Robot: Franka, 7 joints.
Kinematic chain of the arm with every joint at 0, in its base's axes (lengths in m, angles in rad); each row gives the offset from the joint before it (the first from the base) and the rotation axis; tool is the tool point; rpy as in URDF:
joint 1: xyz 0 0 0.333 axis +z
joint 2: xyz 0 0 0 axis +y
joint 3: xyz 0 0 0.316 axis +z
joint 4: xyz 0.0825 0 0 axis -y
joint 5: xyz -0.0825 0 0.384 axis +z
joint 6: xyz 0 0 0 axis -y
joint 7: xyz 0.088 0 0 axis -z
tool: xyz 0 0 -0.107 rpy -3.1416 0 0
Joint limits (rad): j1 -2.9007..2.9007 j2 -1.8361..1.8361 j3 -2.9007..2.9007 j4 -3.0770..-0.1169 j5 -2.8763..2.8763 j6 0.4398..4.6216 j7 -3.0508..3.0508
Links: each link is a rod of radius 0.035 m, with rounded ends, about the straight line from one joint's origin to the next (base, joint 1, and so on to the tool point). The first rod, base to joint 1, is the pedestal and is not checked.
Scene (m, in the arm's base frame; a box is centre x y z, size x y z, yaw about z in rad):
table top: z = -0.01
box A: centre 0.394 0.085 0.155 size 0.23 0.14 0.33 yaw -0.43
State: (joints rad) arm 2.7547 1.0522 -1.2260 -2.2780 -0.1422 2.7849 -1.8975
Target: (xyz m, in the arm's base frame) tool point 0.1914 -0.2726 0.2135
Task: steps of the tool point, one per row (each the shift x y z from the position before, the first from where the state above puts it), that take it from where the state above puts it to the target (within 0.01 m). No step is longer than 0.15 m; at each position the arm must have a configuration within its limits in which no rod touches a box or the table.
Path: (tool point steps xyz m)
1: 0.0234 -0.1099 -0.0905
2: 0.0323 -0.1280 -0.0423
3: 0.0328 -0.1277 0.0093
4: 0.0312 -0.1232 0.0288
5: 0.0111 -0.0942 0.0777
6: -0.0214 -0.0512 0.0979
7: 0.0096 -0.0198 -0.0286
8: 0.0097 -0.0216 -0.0252
9: 0.0101 -0.0254 -0.0191
10: 0.0090 -0.0315 -0.0102
11: 0.0042 -0.0391 0.0004
12: -0.0055 -0.0460 0.0122

